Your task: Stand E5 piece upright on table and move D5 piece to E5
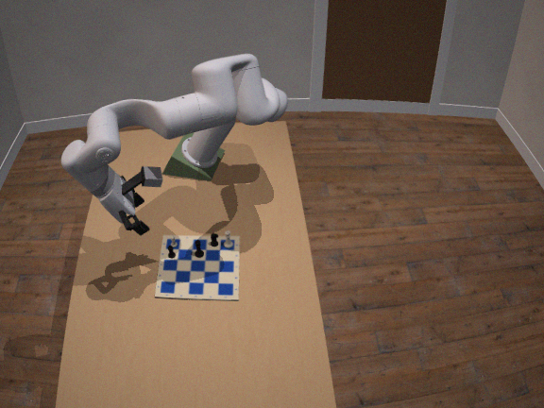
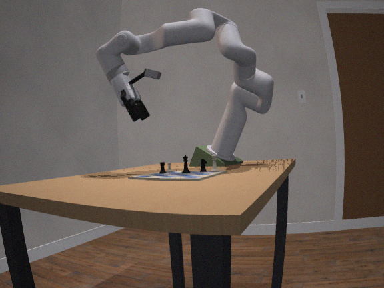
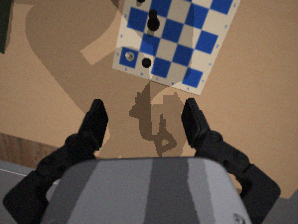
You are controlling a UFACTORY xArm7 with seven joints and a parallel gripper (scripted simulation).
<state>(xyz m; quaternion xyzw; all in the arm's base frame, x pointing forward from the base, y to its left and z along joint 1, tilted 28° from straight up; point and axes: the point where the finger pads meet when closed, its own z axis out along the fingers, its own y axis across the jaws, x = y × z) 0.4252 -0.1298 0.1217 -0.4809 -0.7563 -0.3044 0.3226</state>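
Right now my hand is 17 cm above the white pawn, 7 cm past it and 5 cm to the right of it. Also, from my hand: chessboard (18 cm below, 13 cm to the left, 1 cm behind); black knight (16 cm to the left, 16 cm below, 9 cm behind); black pawn (16 cm below, 5 cm to the left, 3 cm behind).
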